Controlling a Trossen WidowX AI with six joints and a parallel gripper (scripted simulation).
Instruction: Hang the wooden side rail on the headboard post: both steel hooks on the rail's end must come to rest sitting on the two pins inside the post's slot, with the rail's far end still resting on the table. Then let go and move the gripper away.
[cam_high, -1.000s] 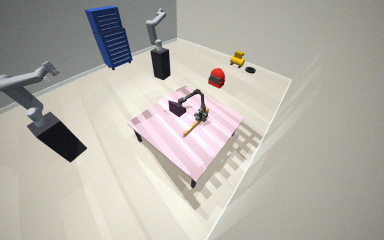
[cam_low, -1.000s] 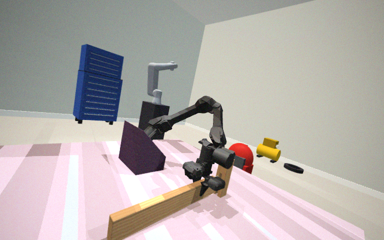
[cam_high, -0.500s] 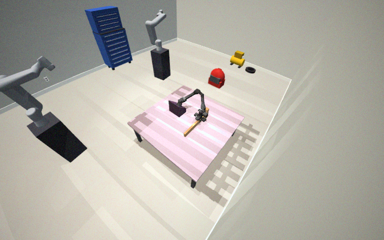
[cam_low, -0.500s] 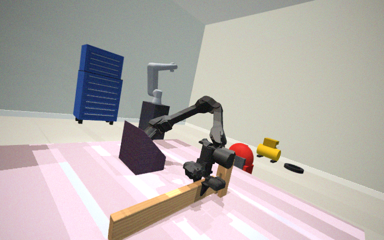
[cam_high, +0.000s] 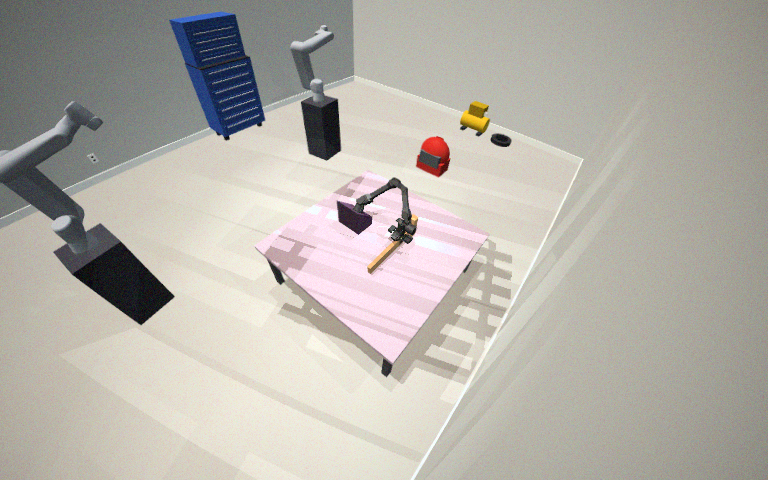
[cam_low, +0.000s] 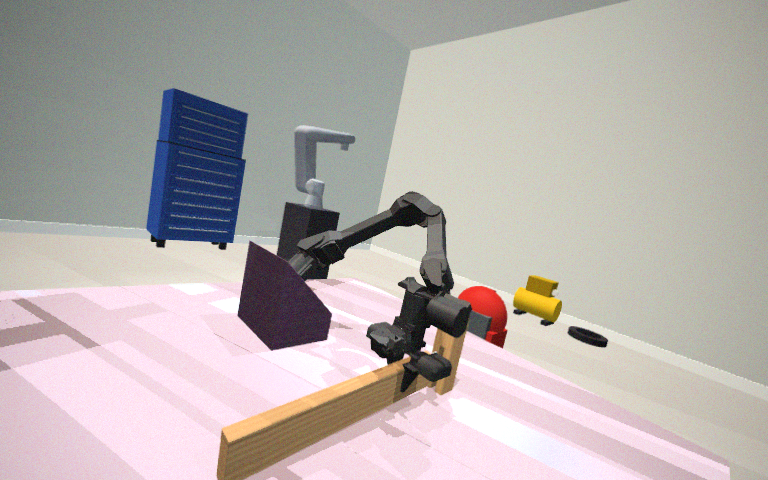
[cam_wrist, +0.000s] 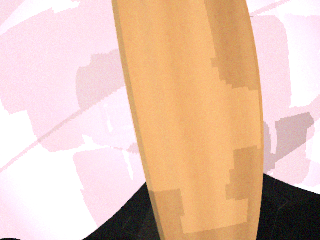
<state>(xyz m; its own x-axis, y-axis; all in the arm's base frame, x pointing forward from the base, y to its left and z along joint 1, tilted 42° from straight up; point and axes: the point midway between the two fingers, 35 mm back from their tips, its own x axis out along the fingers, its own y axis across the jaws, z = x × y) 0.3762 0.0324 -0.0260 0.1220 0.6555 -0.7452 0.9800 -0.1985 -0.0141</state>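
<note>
Now: the headboard post 20 mm ahead of my gripper tip, 160 mm to the left of it and 40 mm above it.
</note>
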